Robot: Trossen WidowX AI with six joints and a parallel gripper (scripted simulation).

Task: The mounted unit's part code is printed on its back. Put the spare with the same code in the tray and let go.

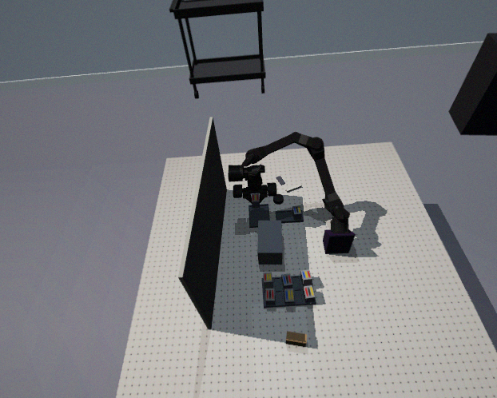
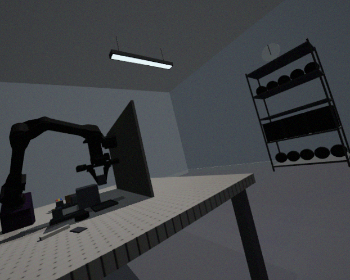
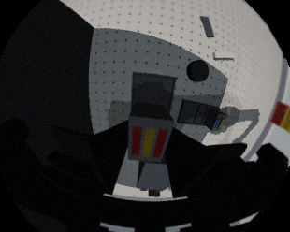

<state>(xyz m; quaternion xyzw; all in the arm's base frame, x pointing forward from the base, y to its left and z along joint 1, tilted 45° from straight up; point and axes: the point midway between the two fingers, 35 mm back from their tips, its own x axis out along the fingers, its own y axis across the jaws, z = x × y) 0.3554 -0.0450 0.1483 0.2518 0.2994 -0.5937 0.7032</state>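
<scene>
Now: gripper tip 10 mm past the dark square tray and 110 mm above it. Round my gripper tip: thin rod 170 mm behind, 190 mm to the right, 100 mm below; tall black panel 150 mm ahead, 180 mm to the left, 120 mm above; grey mounted unit 80 mm behind, 180 mm to the left, 60 mm below.
</scene>
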